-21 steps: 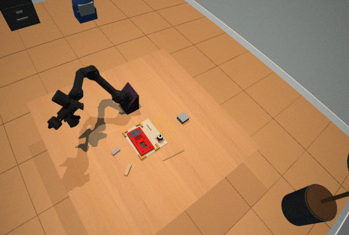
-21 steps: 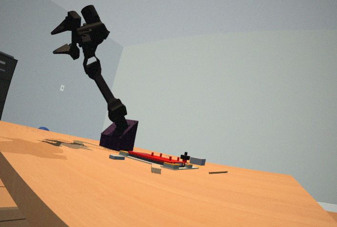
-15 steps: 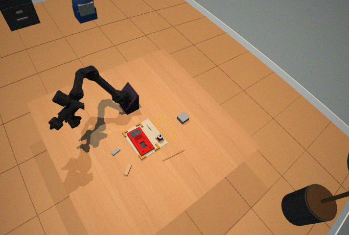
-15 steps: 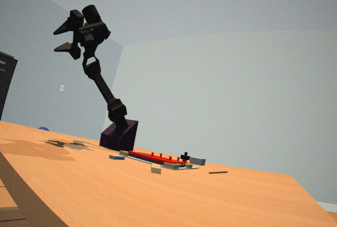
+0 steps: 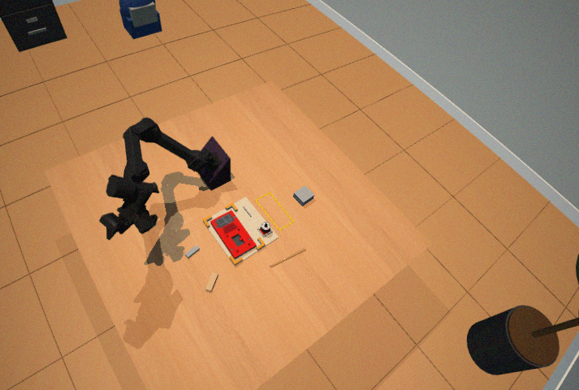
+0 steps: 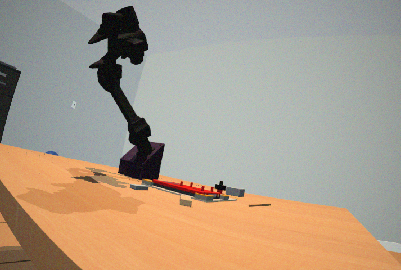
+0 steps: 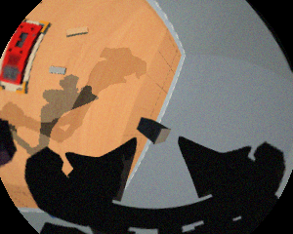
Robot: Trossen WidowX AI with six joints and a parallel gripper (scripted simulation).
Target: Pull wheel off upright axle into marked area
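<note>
The small dark wheel is 10 cm ahead of my gripper tip, 54 cm to the left of it and 26 cm below it. From my gripper tip the other things lie so: small grey piece (4 cm ahead, 22 cm to the left, 29 cm below); tan piece (20 cm ahead, 23 cm to the left, 29 cm below); grey base plate (5 cm ahead, 43 cm to the left, 29 cm below).
</note>
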